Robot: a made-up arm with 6 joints. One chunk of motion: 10 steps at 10 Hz.
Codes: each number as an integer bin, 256 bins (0 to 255) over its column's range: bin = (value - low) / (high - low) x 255, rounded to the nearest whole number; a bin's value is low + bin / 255 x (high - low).
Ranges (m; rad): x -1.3..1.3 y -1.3..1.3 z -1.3..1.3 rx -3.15..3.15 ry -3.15..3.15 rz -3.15..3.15
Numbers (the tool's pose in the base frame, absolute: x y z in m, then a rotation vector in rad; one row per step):
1: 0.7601 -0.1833 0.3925 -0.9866 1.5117 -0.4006
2: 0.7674 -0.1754 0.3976 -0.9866 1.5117 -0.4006
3: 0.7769 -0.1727 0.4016 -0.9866 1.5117 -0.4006
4: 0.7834 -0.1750 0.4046 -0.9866 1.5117 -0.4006
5: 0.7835 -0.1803 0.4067 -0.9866 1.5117 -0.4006
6: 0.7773 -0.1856 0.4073 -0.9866 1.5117 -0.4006
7: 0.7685 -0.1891 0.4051 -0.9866 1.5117 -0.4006
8: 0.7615 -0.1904 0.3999 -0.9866 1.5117 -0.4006
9: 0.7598 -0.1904 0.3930 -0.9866 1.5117 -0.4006
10: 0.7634 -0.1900 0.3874 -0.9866 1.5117 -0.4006
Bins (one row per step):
1: 202 110 166 88 189 111
2: 203 110 166 88 189 111
3: 204 111 167 88 189 111
4: 204 110 167 88 189 111
5: 204 110 167 88 189 111
6: 204 109 167 88 189 111
7: 203 109 167 88 189 111
8: 202 109 167 88 189 111
9: 202 109 166 88 189 111
10: 202 109 165 88 189 111

